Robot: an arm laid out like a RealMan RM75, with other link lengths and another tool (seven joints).
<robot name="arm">
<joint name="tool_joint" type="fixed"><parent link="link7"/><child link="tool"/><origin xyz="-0.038 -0.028 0.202" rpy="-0.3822 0 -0.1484"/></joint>
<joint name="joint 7" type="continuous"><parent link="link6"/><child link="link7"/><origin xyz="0 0 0.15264" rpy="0 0 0"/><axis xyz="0 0 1"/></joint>
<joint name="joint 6" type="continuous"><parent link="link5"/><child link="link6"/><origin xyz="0 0 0" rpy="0 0 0"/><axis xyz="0 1 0"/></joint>
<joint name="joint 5" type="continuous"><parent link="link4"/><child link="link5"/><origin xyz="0 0 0.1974" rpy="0 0 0"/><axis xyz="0 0 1"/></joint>
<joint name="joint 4" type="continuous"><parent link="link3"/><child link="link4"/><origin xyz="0 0 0" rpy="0 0 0"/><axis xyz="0 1 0"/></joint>
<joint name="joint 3" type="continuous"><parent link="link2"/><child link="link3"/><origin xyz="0 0 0.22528" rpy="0 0 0"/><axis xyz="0 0 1"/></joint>
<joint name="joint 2" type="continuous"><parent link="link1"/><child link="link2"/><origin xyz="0 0 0" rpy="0 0 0"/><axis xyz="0 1 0"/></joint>
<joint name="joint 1" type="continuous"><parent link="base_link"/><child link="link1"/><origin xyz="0 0 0.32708" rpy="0 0 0"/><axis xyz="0 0 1"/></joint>
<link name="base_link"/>
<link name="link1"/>
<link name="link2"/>
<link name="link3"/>
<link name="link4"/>
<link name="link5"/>
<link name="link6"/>
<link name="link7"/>
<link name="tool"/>
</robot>
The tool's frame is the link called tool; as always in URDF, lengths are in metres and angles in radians. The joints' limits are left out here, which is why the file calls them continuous.
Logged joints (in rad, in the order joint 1, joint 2, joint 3, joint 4, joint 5, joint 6, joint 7), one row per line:
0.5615, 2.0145, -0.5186, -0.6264, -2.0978, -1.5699, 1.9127
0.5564, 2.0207, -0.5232, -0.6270, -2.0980, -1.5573, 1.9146
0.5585, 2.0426, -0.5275, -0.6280, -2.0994, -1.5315, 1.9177
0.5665, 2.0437, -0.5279, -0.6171, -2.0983, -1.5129, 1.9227
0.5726, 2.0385, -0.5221, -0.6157, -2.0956, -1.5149, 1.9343
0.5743, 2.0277, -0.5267, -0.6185, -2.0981, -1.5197, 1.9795
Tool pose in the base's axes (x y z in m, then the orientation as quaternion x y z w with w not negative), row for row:
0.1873, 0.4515, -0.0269, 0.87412, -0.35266, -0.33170, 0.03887
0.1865, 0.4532, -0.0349, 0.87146, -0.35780, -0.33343, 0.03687
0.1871, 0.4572, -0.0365, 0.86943, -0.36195, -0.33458, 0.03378
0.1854, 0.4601, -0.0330, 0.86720, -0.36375, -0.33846, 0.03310
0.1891, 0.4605, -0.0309, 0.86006, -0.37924, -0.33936, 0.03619
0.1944, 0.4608, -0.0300, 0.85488, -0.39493, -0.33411, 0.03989
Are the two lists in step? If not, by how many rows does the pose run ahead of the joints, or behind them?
The pose runs 1 row ahead of the joints: the pose in row i belongs to the joints in row i + 1.
